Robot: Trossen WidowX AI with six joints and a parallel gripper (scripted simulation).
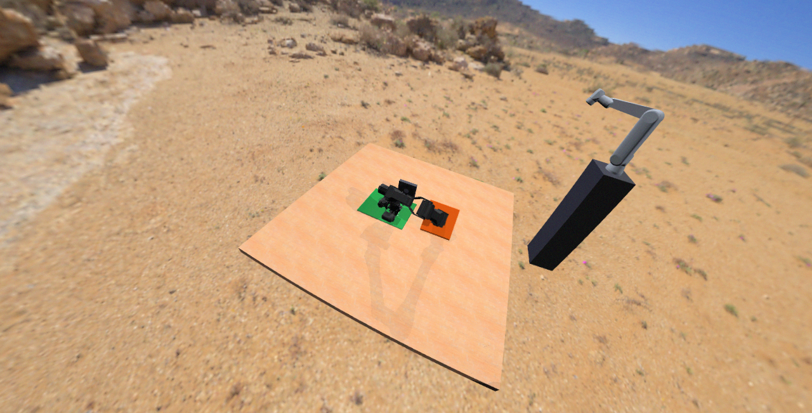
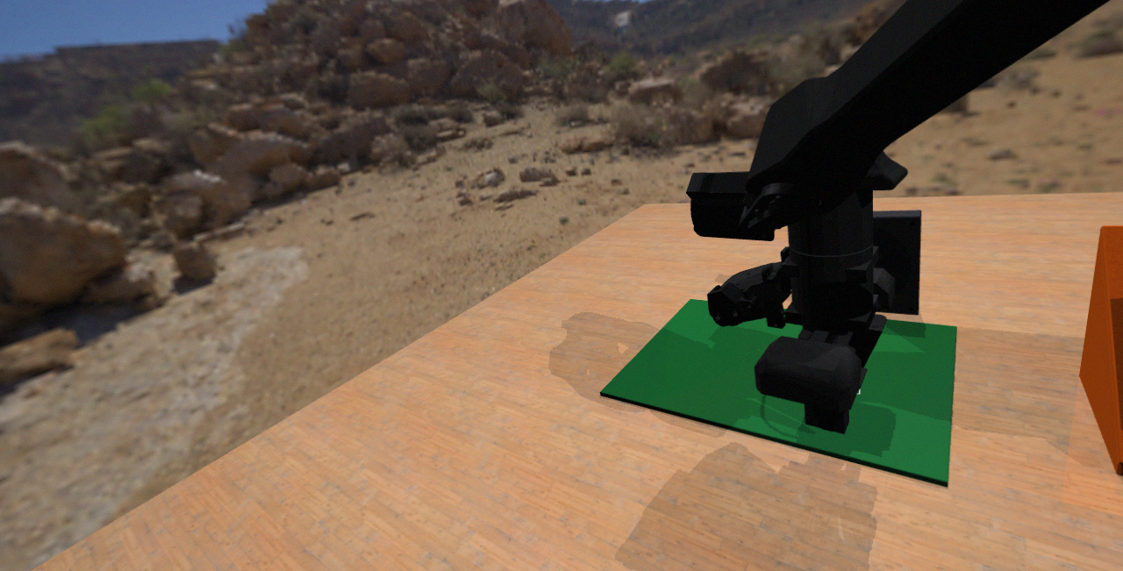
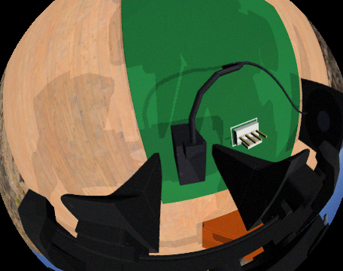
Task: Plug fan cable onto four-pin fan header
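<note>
Now: the white four-pin header 70 mm to the right of my gripper tip and 20 mm below it. Also, from my gripper tip: black square fan (240 mm to the right, 40 mm above); then green board (90 mm to the right, 70 mm ahead, 30 mm below); then black plug (10 mm ahead, 10 mm above).
</note>
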